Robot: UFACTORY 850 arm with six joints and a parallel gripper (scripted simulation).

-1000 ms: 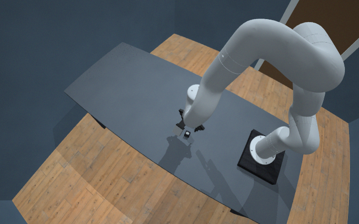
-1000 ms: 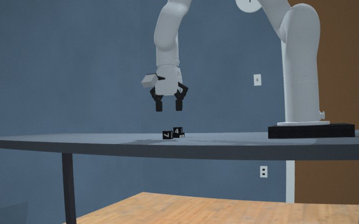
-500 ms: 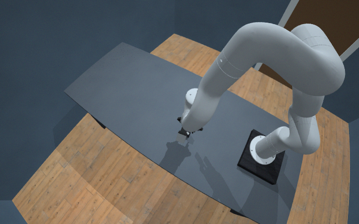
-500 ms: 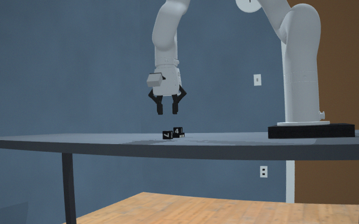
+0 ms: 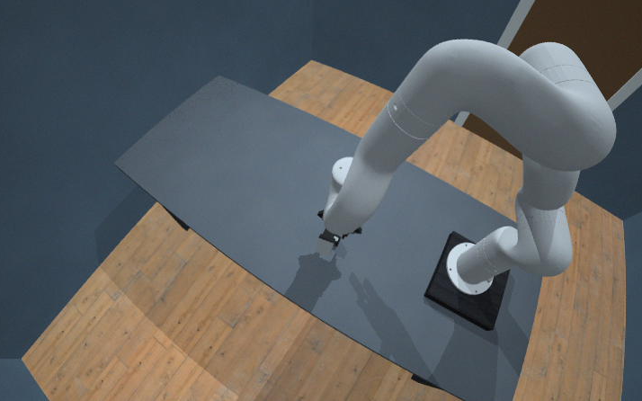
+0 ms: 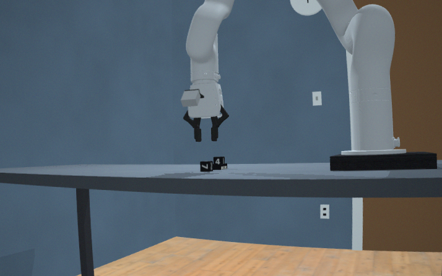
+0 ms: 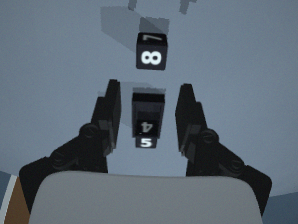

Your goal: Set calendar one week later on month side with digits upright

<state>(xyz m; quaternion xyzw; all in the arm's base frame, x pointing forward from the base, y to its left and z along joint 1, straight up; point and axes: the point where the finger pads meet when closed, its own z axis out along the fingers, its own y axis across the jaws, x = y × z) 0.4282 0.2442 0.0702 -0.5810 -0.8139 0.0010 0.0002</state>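
My hand is 9 cm above the calendar cube. Round my hand: black tray: 4 cm ahead, 10 cm to the right, 10 cm below.
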